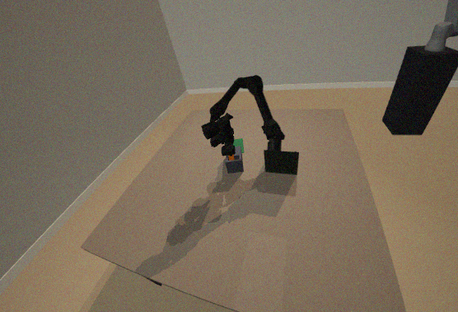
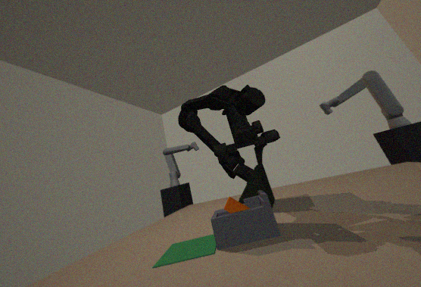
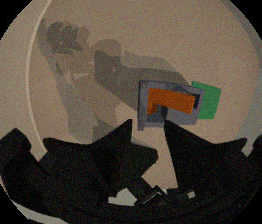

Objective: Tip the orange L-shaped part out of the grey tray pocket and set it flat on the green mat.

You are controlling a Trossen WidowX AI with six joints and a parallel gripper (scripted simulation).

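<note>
Now: the orange L-shaped part 40 mm to the right of my gripper tip and 100 mm below it. Round my gripper tip: green mat (50 mm ahead, 220 mm to the right, 160 mm below).
</note>
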